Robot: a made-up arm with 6 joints. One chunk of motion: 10 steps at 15 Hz.
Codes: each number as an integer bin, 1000 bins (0 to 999) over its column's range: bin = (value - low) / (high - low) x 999, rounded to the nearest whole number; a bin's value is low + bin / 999 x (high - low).
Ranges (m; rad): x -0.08..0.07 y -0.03..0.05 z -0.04..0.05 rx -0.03..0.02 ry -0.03..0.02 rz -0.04..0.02
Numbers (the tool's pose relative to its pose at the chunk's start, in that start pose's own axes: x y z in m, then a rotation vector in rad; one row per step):
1: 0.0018 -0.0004 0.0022 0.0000 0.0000 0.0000
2: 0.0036 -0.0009 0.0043 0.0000 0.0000 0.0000
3: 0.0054 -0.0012 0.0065 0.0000 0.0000 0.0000
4: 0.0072 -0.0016 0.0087 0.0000 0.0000 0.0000
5: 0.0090 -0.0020 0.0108 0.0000 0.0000 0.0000
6: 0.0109 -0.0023 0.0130 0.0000 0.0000 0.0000
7: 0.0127 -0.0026 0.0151 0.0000 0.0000 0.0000
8: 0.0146 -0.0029 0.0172 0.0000 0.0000 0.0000
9: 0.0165 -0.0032 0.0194 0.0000 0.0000 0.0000
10: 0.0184 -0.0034 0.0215 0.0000 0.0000 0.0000
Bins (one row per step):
1: 545 370 468 599 599 666
2: 557 363 492 599 599 666
3: 569 360 516 599 599 666
4: 581 355 541 599 599 666
5: 593 350 564 599 599 666
6: 605 346 588 599 599 666
7: 617 342 612 599 599 666
8: 630 338 635 599 599 666
9: 643 335 659 599 599 666
10: 655 332 683 599 599 666

